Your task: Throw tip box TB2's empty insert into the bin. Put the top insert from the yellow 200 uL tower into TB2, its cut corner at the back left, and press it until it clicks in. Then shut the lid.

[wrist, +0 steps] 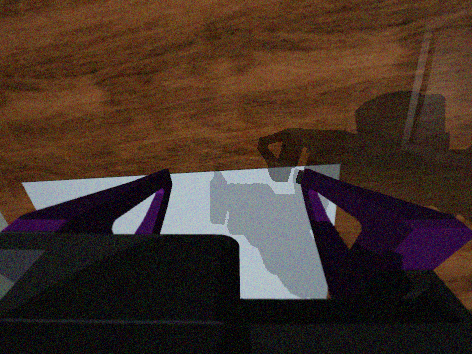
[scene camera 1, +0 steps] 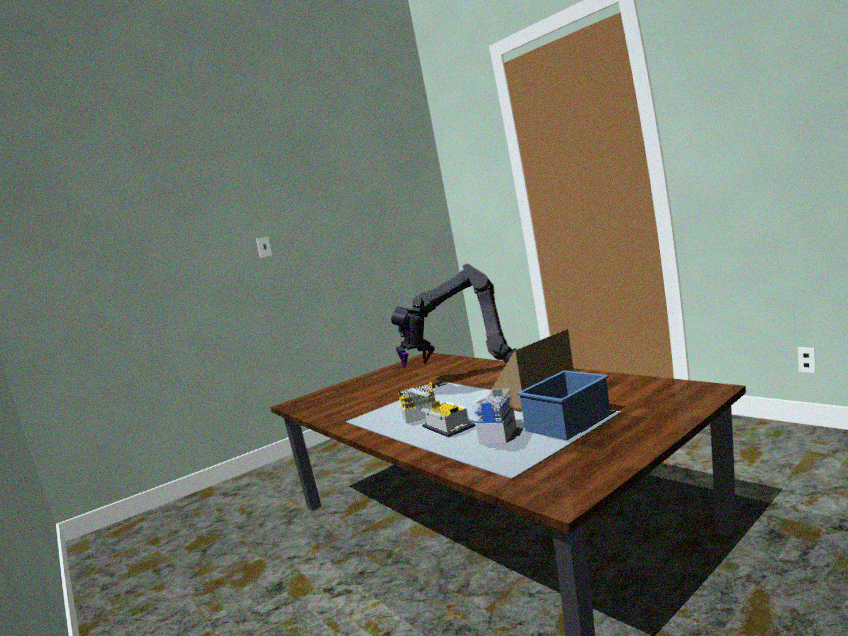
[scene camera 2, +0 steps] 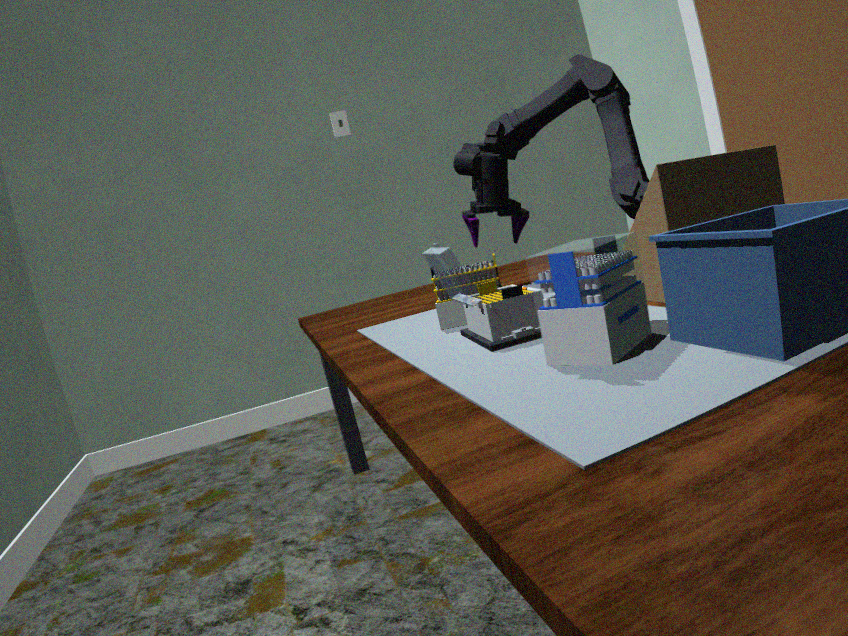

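My gripper [scene camera 1: 415, 362] [scene camera 2: 496, 243] [wrist: 236, 176] is open and empty, its purple fingers wide apart. It hangs above and behind the yellow tower and the low box. The yellow tower [scene camera 1: 413, 412] [scene camera 2: 450, 316] stands at the left of the mat, with rows of tips in yellow inserts over a pale base. The low pale box [scene camera 1: 448, 420] [scene camera 2: 510, 317] beside it, on a dark base, has a yellow grid on top without visible tips; it looks like TB2, but no label is readable. A small dark piece lies on that grid. The cut corner cannot be made out. The blue bin [scene camera 1: 544, 416] [scene camera 2: 722, 297] stands at the right.
A blue tower [scene camera 1: 494, 431] [scene camera 2: 575, 336] stands between the low box and the bin. A brown upright panel [scene camera 1: 544, 359] [scene camera 2: 719, 188] is behind the bin. A grey angled piece [scene camera 2: 439, 258] shows behind the yellow tower. The pale mat [scene camera 1: 503, 465] [scene camera 2: 582, 438] [wrist: 190, 205] lies on the wooden table.
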